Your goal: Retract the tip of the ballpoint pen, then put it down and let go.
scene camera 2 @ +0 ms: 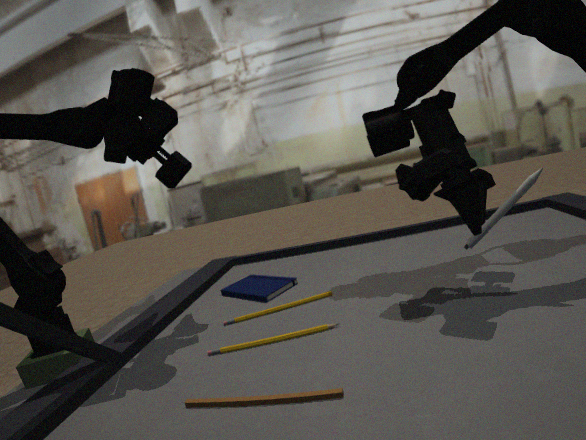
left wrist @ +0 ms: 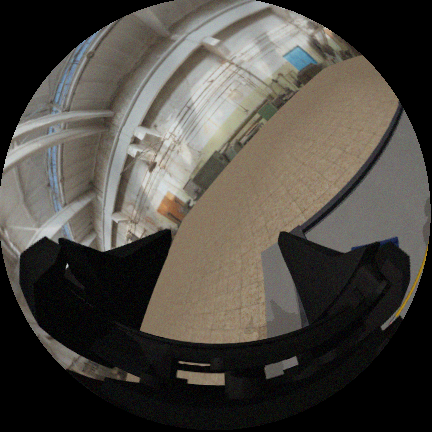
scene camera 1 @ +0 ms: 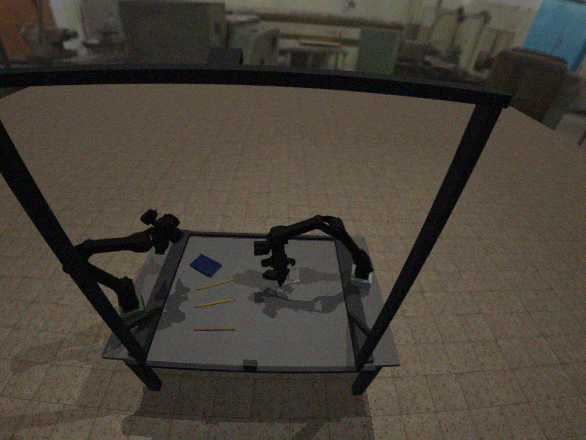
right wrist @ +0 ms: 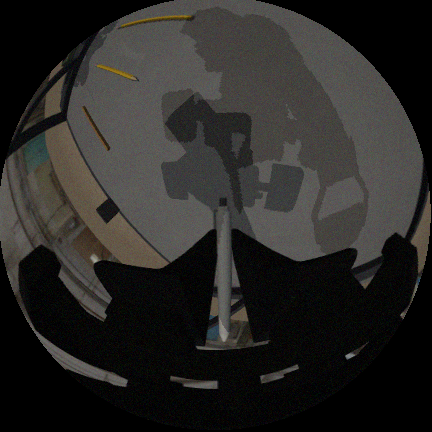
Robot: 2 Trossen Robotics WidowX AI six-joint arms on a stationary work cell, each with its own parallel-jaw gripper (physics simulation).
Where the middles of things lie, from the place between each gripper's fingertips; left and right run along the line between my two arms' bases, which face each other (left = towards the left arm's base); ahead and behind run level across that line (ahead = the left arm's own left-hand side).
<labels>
My right hand is 2 cm past the white ballpoint pen (right wrist: pixel 221 216), 3 cm to the left of it and 3 cm below it. Round my right hand: green arm mount (scene camera 2: pixel 35 372) 2 cm ahead, 68 cm to the left, 7 cm below.
My left gripper is now 26 cm past the green arm mount, 18 cm to the right of it and 30 cm above it. Also, from my left hand: white ballpoint pen: 29 cm behind, 52 cm to the right, 21 cm below.
</labels>
